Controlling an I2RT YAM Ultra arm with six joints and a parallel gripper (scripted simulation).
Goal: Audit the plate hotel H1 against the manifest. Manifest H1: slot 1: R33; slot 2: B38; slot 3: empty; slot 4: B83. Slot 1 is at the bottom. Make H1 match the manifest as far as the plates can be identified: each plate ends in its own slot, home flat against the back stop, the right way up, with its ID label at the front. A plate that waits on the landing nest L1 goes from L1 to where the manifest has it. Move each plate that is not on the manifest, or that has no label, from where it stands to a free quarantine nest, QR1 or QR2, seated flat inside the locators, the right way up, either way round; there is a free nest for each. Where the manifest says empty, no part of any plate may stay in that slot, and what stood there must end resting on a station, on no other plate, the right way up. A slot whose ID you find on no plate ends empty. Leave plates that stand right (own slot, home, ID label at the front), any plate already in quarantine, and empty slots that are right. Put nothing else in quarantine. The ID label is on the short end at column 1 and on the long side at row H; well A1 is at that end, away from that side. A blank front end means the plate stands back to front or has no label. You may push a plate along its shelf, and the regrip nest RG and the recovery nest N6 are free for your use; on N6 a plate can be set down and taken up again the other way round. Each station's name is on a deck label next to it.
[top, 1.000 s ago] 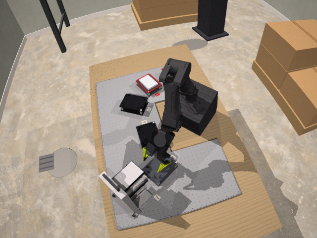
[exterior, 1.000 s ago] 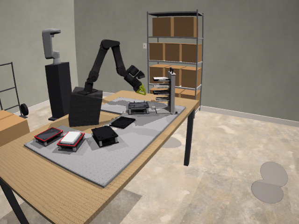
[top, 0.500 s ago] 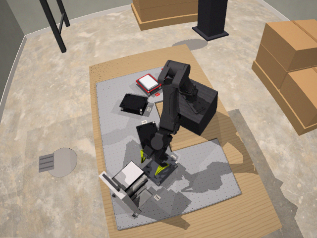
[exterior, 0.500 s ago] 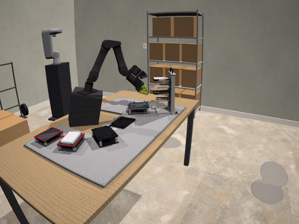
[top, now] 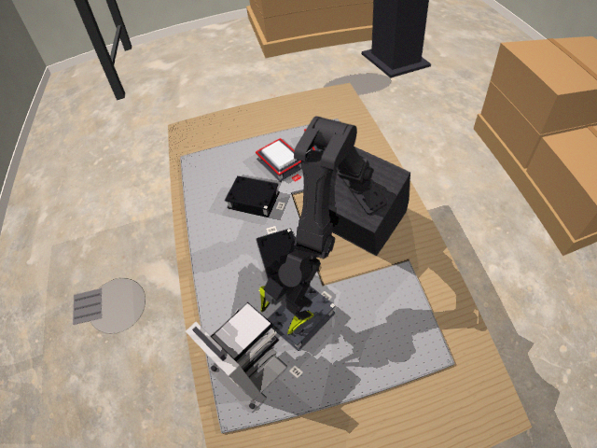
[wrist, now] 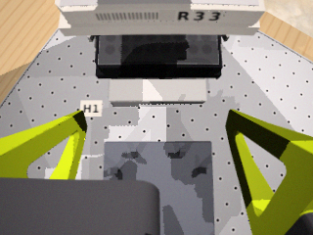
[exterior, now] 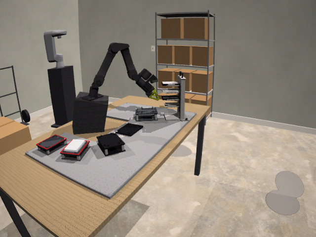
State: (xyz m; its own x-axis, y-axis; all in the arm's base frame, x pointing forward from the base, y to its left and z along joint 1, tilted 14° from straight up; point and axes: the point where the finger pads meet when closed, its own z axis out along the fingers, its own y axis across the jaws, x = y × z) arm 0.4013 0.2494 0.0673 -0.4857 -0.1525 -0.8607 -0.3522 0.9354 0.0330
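Now: the dark well plate 9 cm ahead of my hand and 3 cm to the left of it. Round my hand: hotel upright post (17 cm ahead, 6 cm to the left); H1 deck label (1 cm ahead, 11 cm to the left, 16 cm below); regrip nest (8 cm behind, 3 cm to the right, 10 cm below).
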